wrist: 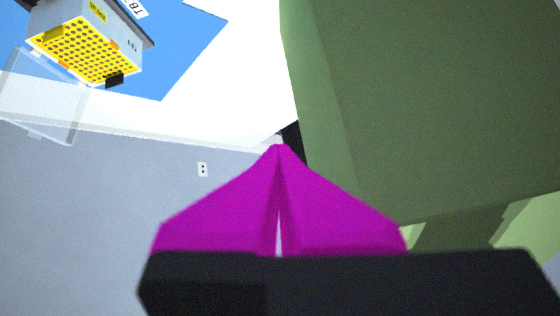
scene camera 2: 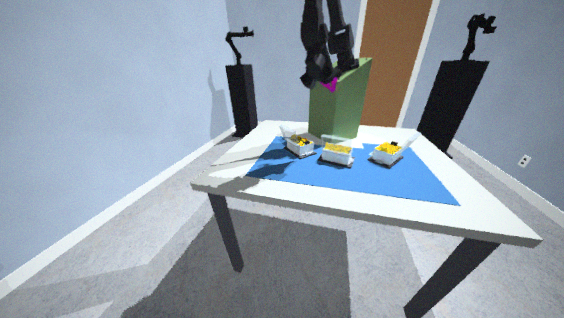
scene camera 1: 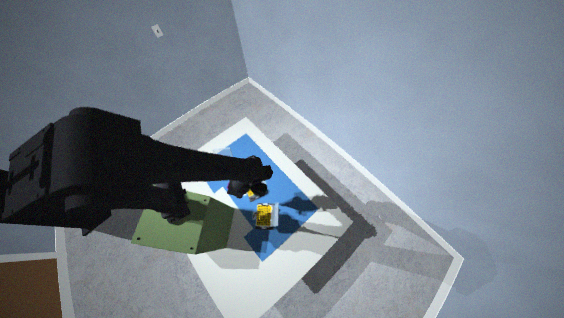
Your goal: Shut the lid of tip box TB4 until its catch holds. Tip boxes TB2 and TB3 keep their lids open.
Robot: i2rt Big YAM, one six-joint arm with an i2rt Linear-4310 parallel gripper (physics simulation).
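Places are measured from the arm's base along level axes (x ahead, y left, z up), in metres.
Where they show: gripper, fingertip midpoint: (wrist: 278, 157) (scene camera 2: 333, 91) (scene camera 1: 231, 190); arm's base, origin of the base link: (scene camera 2: 347, 67).
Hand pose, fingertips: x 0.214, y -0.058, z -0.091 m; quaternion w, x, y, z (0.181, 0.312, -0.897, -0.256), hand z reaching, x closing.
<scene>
Each offset is from my fingertips to the top centre of the thing. "spot": to the spot under its first point. Level surfaces: height alone.
Three tip boxes with yellow racks stand on the blue mat in scene camera 2: a left one @[dx +0.037, dy -0.141, dz -0.224 m] (scene camera 2: 300, 145), a middle one @[spot: dx +0.155, dy +0.050, dz -0.236 m] (scene camera 2: 337, 155) and a right one @[dx +0.022, dy +0.272, dz -0.232 m] (scene camera 2: 387, 155). Their clear lids, left (scene camera 2: 287, 132), middle (scene camera 2: 345, 141) and right (scene camera 2: 410, 142), all stand open. I cannot read which box is TB4. The wrist view shows one box @[dx +0.029, dy +0.282, dz -0.224 m] (wrist: 90, 50) with its lid @[spot: dx +0.068, dy +0.343, dz -0.199 m] (wrist: 45, 100) swung open. Scene camera 1 shows one box @[spot: dx +0.040, dy -0.145, dz -0.241 m] (scene camera 1: 264, 215) plainly; the arm covers most of the others. My gripper (scene camera 2: 331, 86) (wrist: 278, 157) is shut and empty, high above the boxes, touching none.
The blue mat @[dz -0.298 m] (scene camera 1: 246, 141) (scene camera 2: 350, 180) (wrist: 185, 45) lies on the white table @[dz -0.301 m] (scene camera 1: 225, 295) (scene camera 2: 475, 220) (wrist: 240, 75). A green block (scene camera 1: 165, 230) (scene camera 2: 322, 112) (wrist: 425, 100) stands behind the boxes, close to the gripper. Black pedestals (scene camera 2: 242, 95) (scene camera 2: 450, 100) carrying small arms stand beyond the table.
</scene>
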